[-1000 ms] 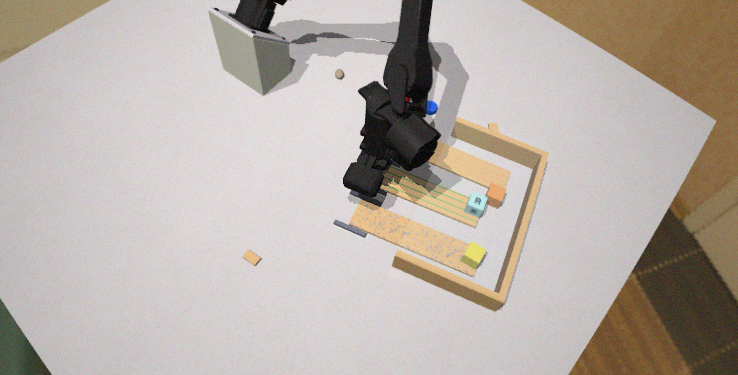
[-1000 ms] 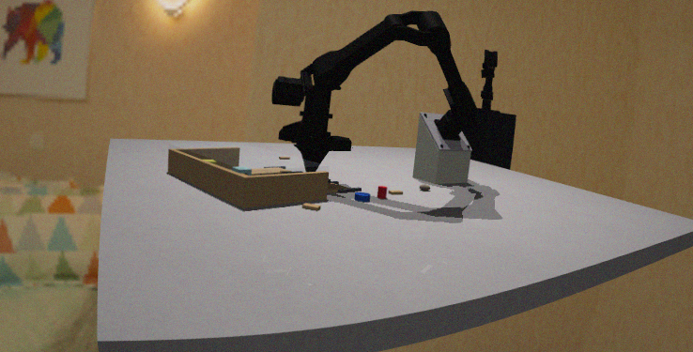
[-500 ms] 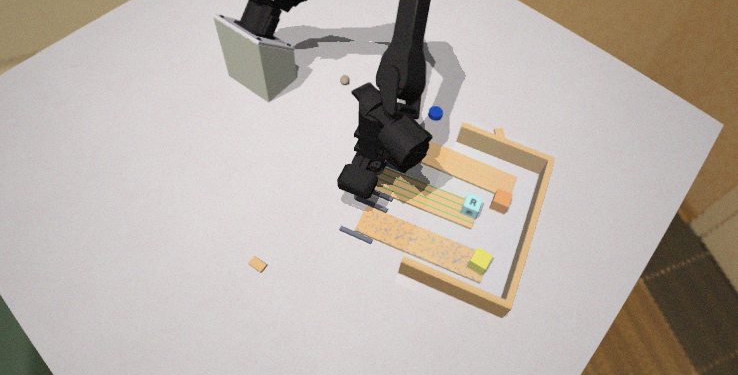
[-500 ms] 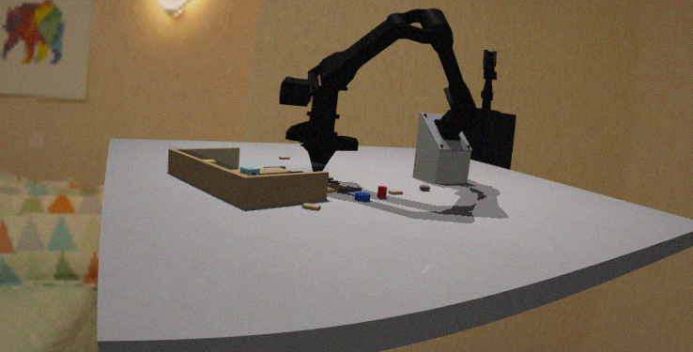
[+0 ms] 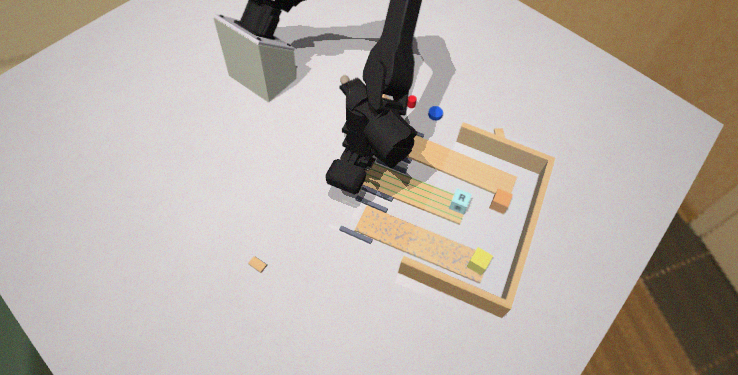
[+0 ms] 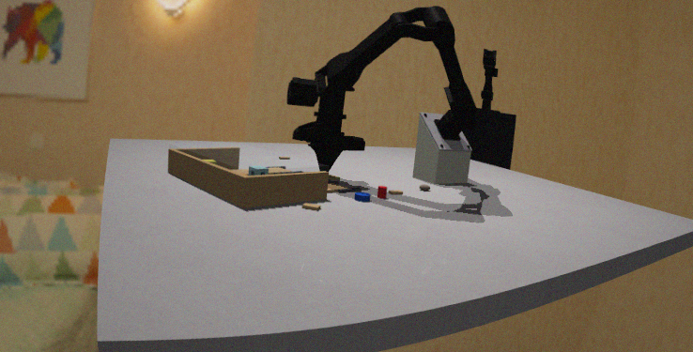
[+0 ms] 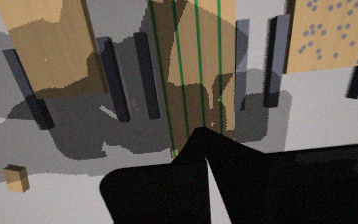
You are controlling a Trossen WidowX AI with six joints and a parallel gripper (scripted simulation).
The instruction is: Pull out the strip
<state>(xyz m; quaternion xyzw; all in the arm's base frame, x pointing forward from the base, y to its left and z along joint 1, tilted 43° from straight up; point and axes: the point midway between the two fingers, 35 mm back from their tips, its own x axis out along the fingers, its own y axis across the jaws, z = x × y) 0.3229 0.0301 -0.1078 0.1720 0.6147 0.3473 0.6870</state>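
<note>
The green-striped strip lies 90 mm ahead of my gripper tip and 20 mm to the left of it. Also, from my gripper tip: blue disc (30 mm ahead, 210 mm to the left); then teal cube marked r (190 mm ahead, 60 mm to the left, 20 mm above); then red cylinder (30 mm behind, 200 mm to the left, 10 mm above).
</note>
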